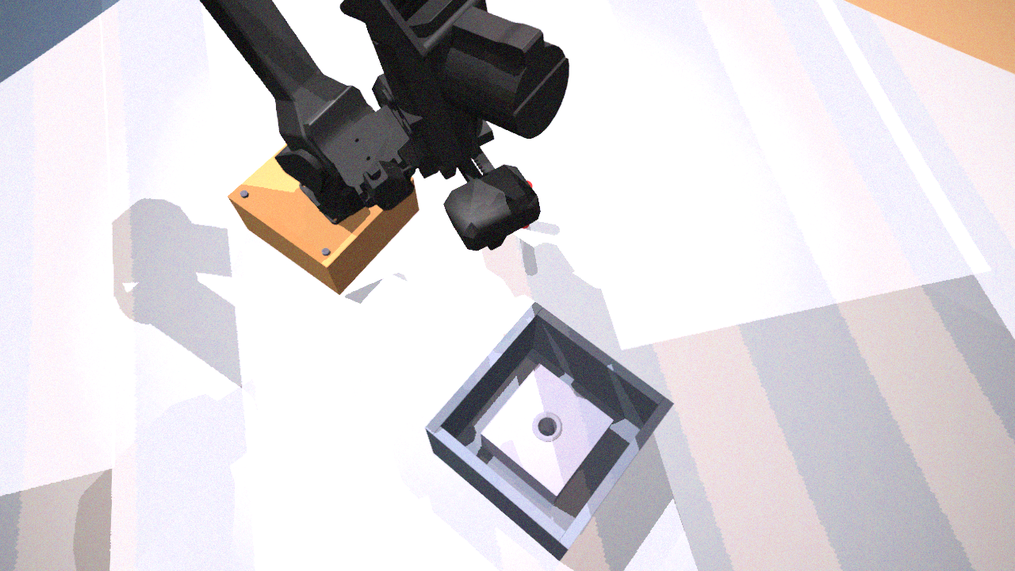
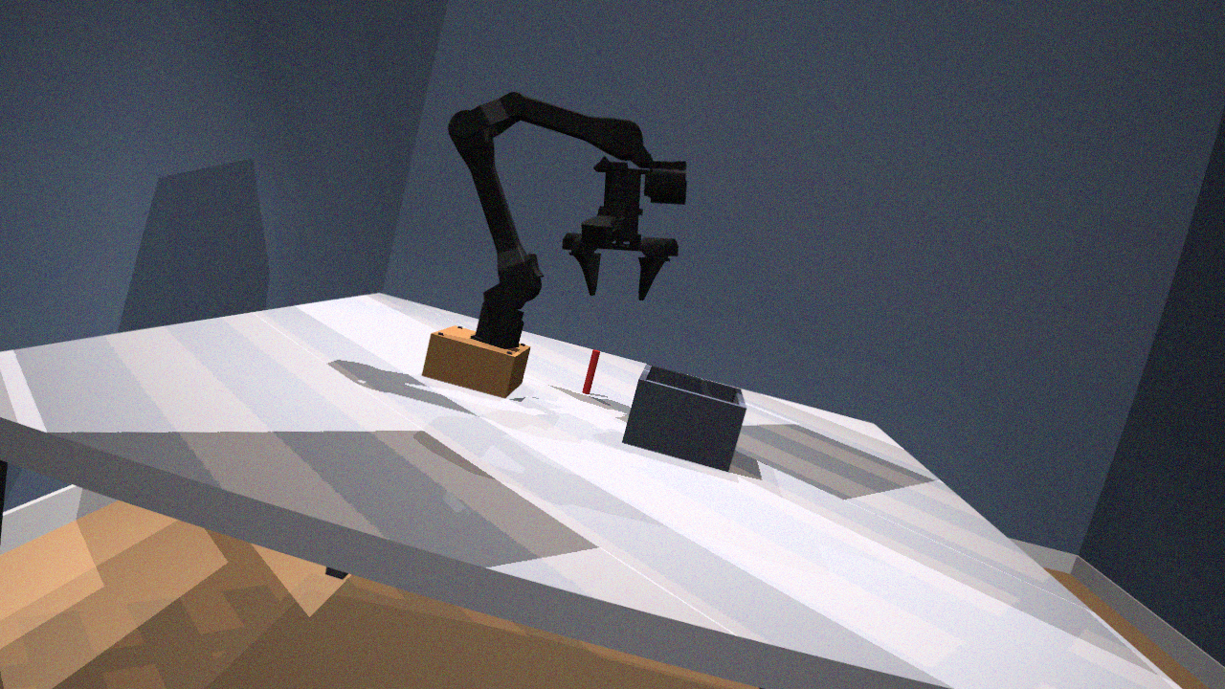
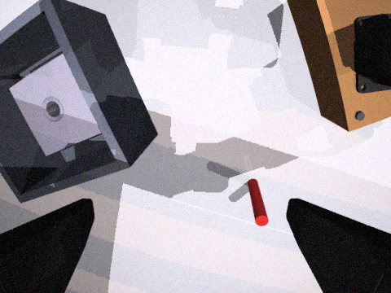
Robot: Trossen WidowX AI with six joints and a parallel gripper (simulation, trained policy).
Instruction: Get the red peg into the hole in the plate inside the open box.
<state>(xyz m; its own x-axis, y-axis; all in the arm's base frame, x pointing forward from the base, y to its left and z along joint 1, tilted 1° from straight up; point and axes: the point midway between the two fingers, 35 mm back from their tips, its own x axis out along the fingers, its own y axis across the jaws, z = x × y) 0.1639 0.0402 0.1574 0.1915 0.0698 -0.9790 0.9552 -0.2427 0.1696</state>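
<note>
My gripper tip is now 15 cm above the red peg, 11 cm to the right of it and 4 cm past it. From my gripper tip the other things lie so: pale plate 17 cm ahead, 14 cm below, 5 cm to the right; then grey box 17 cm ahead, 16 cm below, 5 cm to the right.
</note>
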